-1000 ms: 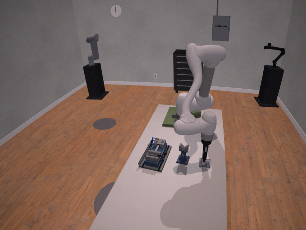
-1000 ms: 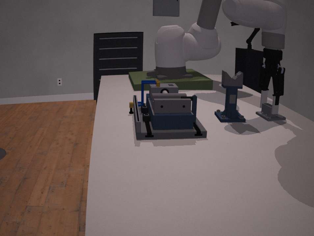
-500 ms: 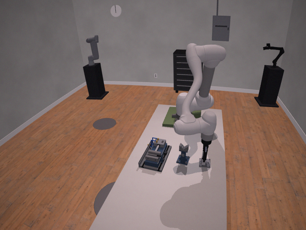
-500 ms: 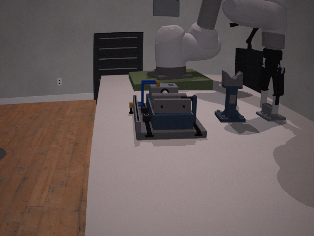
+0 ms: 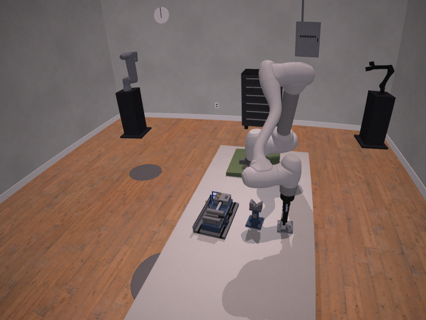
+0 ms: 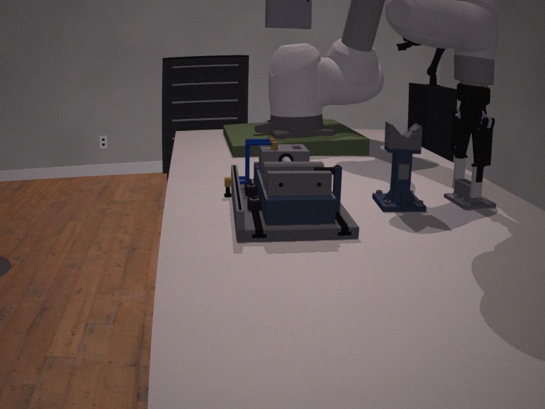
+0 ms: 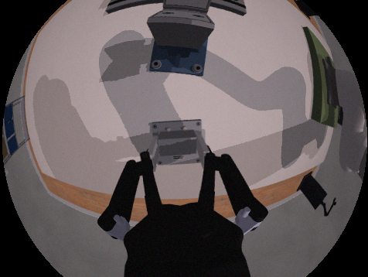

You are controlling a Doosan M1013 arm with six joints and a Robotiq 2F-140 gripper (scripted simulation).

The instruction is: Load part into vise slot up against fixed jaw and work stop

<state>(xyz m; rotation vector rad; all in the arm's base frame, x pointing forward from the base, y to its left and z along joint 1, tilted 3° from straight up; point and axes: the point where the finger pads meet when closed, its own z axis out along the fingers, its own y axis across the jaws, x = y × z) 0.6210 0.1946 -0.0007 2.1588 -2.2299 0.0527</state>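
Right now the grey part is 1 cm to the left of my hand and 3 cm below it. The rest, counted from my hand: vise 3 cm behind, 38 cm to the right, 1 cm below.
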